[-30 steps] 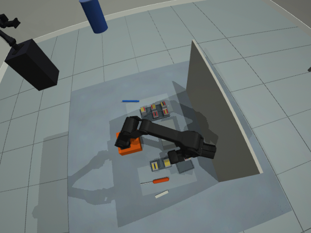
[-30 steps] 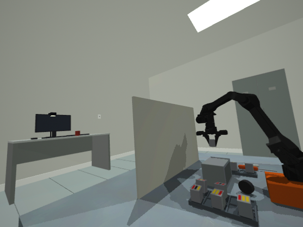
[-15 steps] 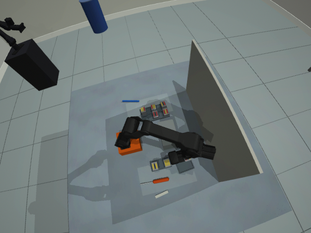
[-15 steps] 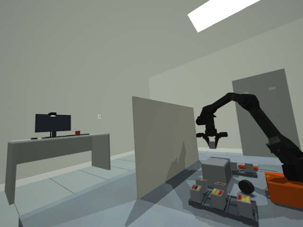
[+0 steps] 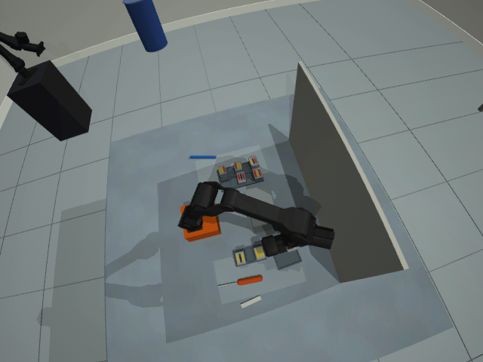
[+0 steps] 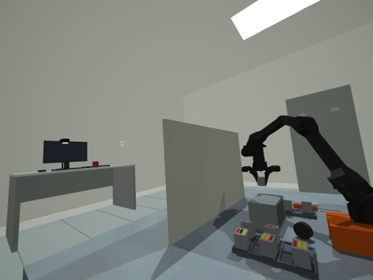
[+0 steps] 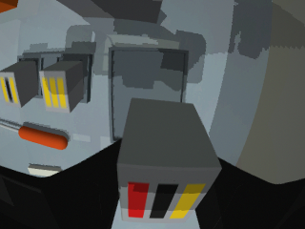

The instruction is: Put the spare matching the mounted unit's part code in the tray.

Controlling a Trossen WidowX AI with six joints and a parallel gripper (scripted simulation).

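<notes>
The tray is 12 cm below my gripper tip and 1 cm behind it. Also, from my gripper tip: white cable tie bundle: 19 cm behind, 15 cm to the right, 12 cm below; then grey mounted unit: 19 cm to the left, 7 cm below, 5 cm behind; then grey spare: 3 cm above.
</notes>
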